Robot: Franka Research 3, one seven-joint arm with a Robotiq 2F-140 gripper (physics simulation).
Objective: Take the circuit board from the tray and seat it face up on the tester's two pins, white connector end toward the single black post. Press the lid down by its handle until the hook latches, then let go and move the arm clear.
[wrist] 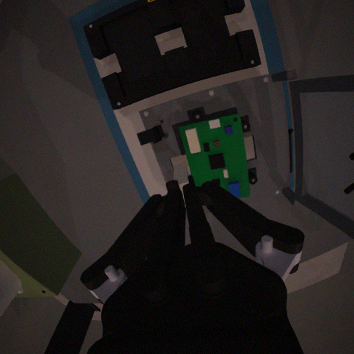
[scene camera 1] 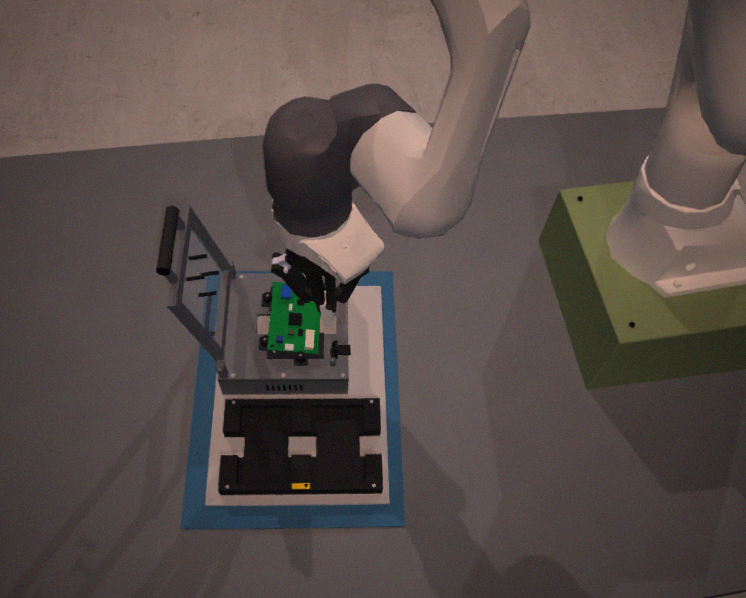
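Note:
The green circuit board (scene camera 1: pixel 283 311) (wrist: pixel 232 152) lies face up on the tester (scene camera 1: pixel 249 367) (wrist: pixel 272 130). Its end with the white connector (scene camera 1: pixel 309 339) (wrist: pixel 192 140) is toward the single black post (scene camera 1: pixel 301 358) (wrist: pixel 197 114). The two pins cannot be made out. The lid (scene camera 1: pixel 199 330) (wrist: pixel 297 150) stands raised, with its black handle (scene camera 1: pixel 166 239) at the top. The black hook (scene camera 1: pixel 341 349) (wrist: pixel 150 135) is on the side opposite the lid hinge. My gripper (scene camera 1: pixel 326 306) (wrist: pixel 182 172) is shut and empty, near the board's blue-component end; whether it touches anything is unclear.
The black tray (scene camera 1: pixel 249 488) (wrist: pixel 135 55) holds no board and lies beside the tester on the blue-edged white mat (scene camera 1: pixel 292 515) (wrist: pixel 277 37). The green robot base block (scene camera 1: pixel 597 261) (wrist: pixel 35 230) stands at the right in the scene view.

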